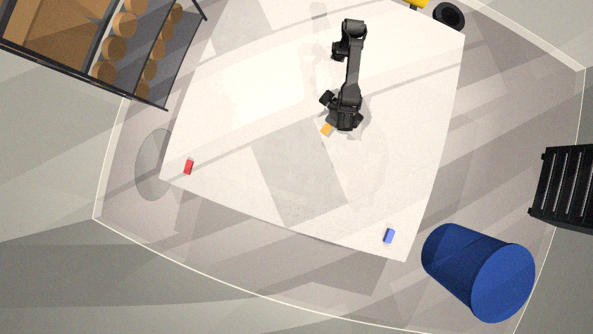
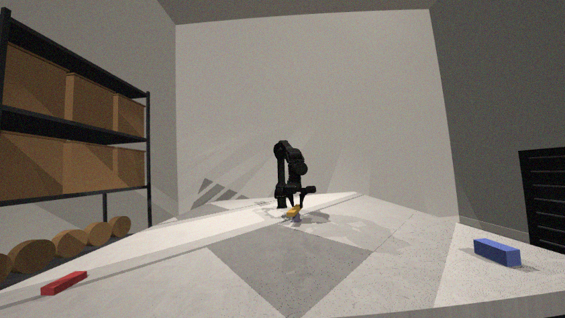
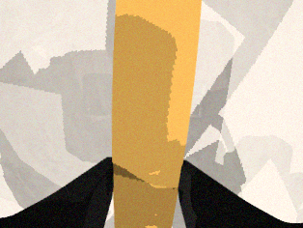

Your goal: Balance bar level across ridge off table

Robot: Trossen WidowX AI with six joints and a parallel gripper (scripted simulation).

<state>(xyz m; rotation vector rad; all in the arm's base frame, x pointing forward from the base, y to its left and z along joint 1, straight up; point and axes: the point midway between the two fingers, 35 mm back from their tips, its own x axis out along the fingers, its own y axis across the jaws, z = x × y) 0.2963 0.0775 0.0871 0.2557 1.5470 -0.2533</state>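
The orange-yellow bar lies 30 mm ahead of my gripper tip and 10 mm to the right of it. Round my gripper tip: red block: 580 mm to the right, 440 mm ahead, 40 mm below; then blue block: 440 mm ahead, 420 mm to the left, 40 mm below.
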